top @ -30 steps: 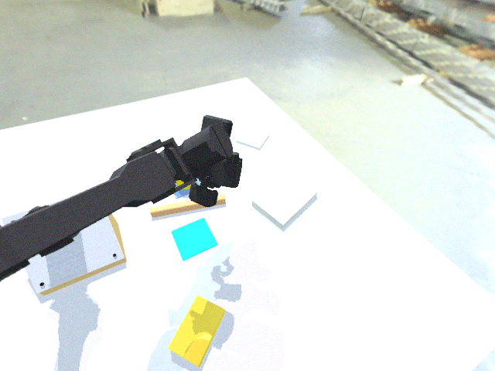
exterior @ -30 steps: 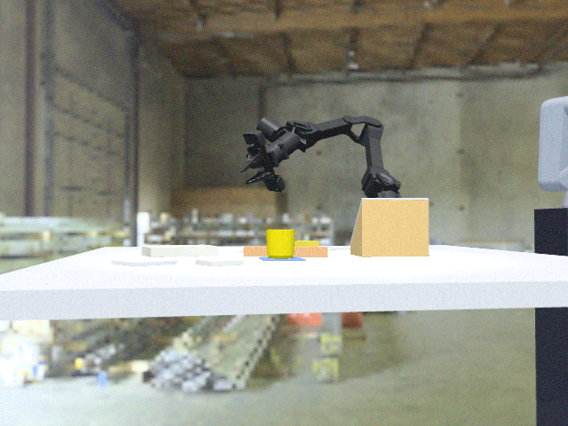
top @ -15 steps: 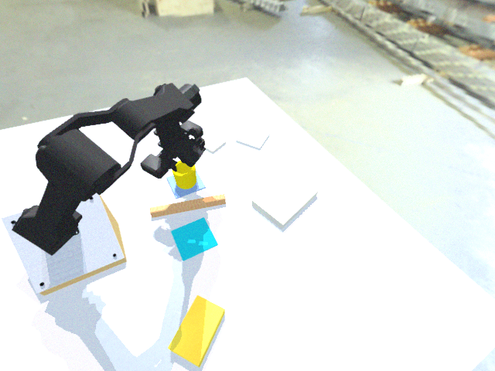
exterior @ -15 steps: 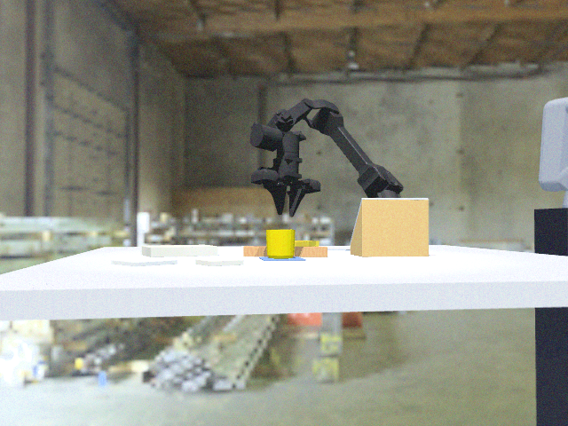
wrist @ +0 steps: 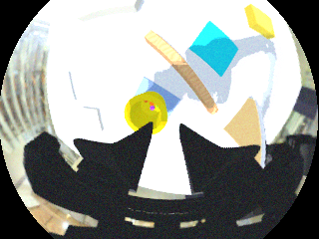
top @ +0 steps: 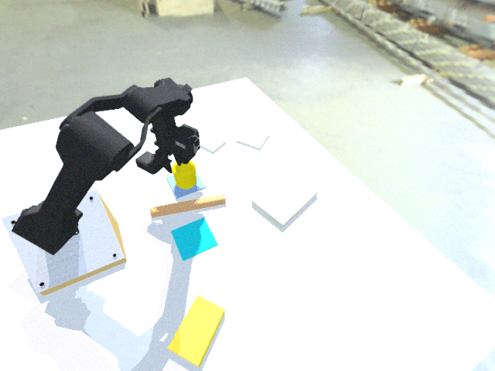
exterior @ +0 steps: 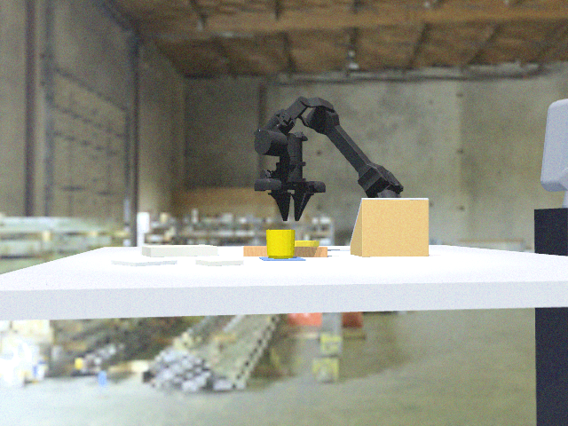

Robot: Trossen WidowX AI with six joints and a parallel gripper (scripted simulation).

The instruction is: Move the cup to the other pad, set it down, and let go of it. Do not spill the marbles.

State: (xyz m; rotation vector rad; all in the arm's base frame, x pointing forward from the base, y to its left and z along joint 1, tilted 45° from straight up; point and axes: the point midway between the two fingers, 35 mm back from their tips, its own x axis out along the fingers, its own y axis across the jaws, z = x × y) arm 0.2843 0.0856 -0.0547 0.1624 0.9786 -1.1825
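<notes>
Right now the yellow cup is 6 cm below my gripper tip, 2 cm to the left of it and 2 cm ahead of it. Also, from my gripper tip: wooden bar: 9 cm below, 8 cm to the right, 1 cm ahead; then blue pad: 10 cm below, 2 cm to the left, 2 cm ahead; then cyan pad: 19 cm to the right, 10 cm below, 1 cm behind.
</notes>
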